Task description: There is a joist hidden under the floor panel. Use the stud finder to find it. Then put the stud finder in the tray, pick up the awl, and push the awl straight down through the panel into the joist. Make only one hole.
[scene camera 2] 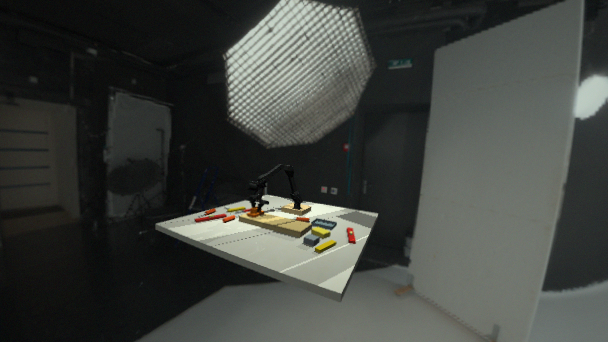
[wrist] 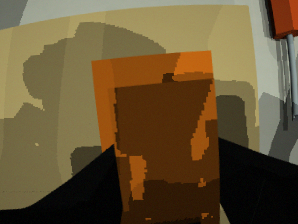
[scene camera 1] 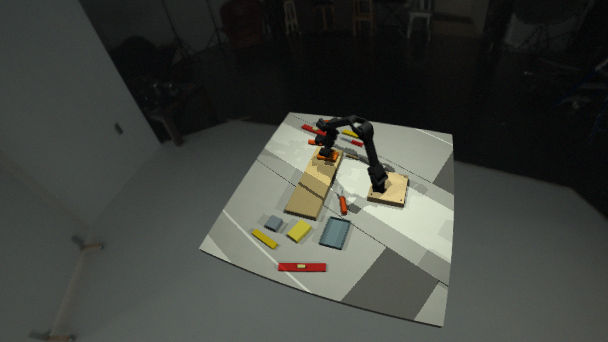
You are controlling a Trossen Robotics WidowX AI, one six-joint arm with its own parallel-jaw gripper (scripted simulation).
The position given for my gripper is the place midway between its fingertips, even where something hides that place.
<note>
In view: my gripper (wrist: pixel 161 143), a stud finder (wrist: pixel 160 111) and a blue-grey tray (scene camera 1: pixel 334 235).
</note>
